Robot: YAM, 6 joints.
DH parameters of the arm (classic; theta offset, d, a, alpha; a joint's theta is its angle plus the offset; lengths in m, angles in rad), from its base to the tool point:
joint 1: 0 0.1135 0.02 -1.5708
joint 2: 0 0 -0.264 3.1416
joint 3: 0.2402 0 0.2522 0
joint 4: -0.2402 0 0.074 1.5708
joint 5: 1.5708 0 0 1.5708
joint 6: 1.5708 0.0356 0 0
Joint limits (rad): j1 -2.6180..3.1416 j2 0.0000..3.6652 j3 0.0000..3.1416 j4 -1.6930..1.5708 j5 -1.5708..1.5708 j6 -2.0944..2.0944
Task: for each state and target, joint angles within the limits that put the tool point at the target. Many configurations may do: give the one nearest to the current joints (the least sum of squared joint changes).
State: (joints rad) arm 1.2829 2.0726 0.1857 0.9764 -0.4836 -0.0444
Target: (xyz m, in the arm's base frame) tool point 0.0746 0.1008 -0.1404
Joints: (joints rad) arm 0.8472 2.9234 0.4784 0.8426 -0.3094 -0.0444
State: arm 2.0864 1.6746 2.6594 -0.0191 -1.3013 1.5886
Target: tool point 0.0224 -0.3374 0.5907
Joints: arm 1.7403 0.9958 3.0634 0.0638 -1.3624 1.5886
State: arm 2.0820 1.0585 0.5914 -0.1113 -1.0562 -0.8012
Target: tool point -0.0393 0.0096 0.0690
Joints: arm 2.0553 1.2496 0.0000 -0.8173 -1.0184 -0.8012
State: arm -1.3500 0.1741 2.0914 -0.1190 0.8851 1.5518
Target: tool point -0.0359 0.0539 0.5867
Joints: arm -1.4055 0.6397 1.7003 -0.2241 0.8413 1.5518
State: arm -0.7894 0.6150 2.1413 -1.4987 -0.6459 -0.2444
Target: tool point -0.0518 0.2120 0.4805
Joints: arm -1.2251 0.4519 2.1844 -1.5372 -0.7065 -0.2444
